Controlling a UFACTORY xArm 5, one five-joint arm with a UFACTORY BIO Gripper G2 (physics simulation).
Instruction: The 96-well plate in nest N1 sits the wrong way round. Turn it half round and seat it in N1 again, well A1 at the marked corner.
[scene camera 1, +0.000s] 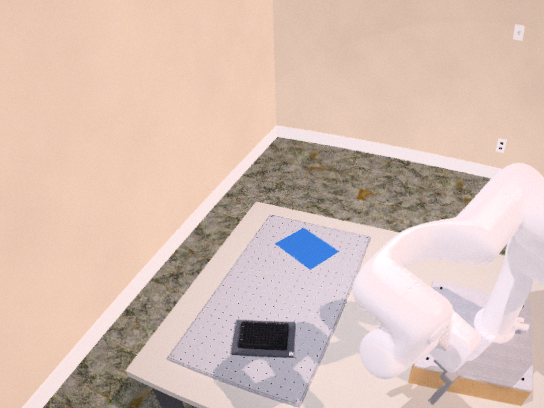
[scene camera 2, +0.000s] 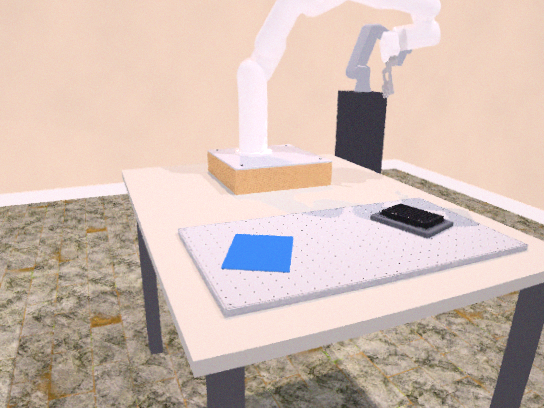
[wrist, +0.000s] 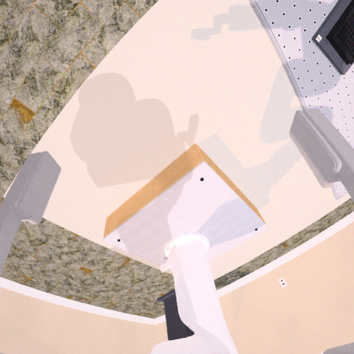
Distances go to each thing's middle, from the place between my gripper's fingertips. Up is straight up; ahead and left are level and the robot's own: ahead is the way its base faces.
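Labels:
From my hand, the black 96-well plate (scene camera 1: 254, 335) is far below, far ahead and a fair way to the right. There's a flat blue square (scene camera 2: 270, 253) too, and that's well below my hand, well ahead of it and well to the right of it. And the dark grey nest N1 (scene camera 1: 291, 333), that one's 27 cm below my hand, 36 cm ahead of it and 20 cm to the right of it.

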